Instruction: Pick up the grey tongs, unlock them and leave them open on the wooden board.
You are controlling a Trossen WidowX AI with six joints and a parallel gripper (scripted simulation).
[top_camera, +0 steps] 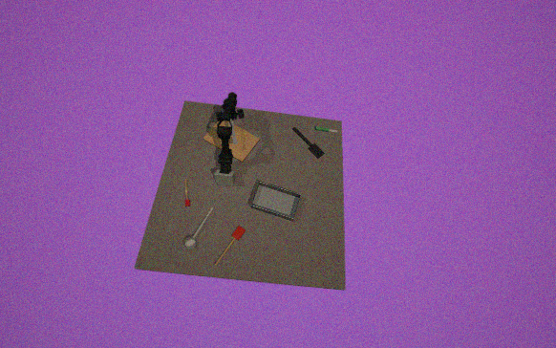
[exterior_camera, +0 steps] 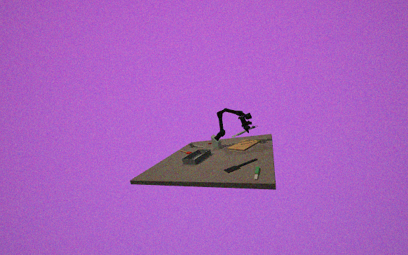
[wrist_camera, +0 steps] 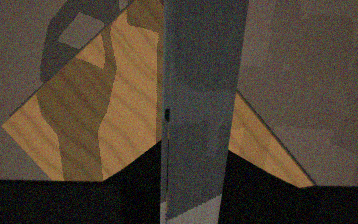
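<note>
Now: the yellow lock piece 40 mm above my gripper tip, 20 mm to the left of it and 10 mm behind it. From my gripper tip the other things lie so: red-tipped tool (570 mm to the right, 200 mm behind, 140 mm below); then black spatula (620 mm ahead, 140 mm below, 10 mm to the right); then wooden board (140 mm below, 70 mm to the right, 20 mm ahead).
</note>
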